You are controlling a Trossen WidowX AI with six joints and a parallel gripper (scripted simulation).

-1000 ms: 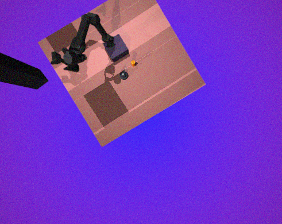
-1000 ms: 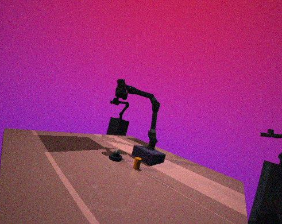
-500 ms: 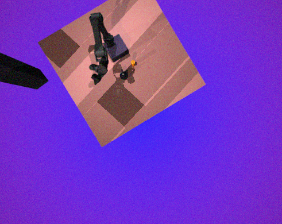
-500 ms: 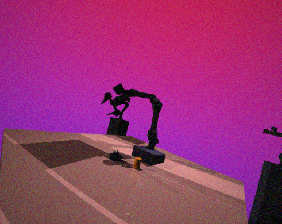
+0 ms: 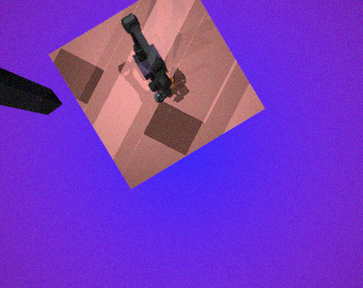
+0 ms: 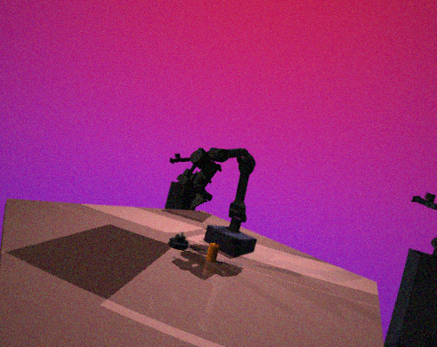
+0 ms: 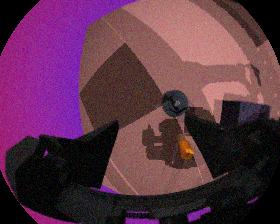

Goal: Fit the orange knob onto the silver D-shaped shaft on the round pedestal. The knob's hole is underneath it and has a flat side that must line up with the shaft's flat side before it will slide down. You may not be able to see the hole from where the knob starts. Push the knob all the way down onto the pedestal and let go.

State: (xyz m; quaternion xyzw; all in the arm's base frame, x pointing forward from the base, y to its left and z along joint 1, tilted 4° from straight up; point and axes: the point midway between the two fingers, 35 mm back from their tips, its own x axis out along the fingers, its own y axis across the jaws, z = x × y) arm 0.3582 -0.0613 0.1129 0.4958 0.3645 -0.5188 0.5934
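Right now my gripper tip is 140 mm to the right of the orange knob, 140 mm above it and 80 mm past it. From my gripper tip the other things lie so: round dark pedestal 150 mm below, 50 mm behind, 10 mm to the right.
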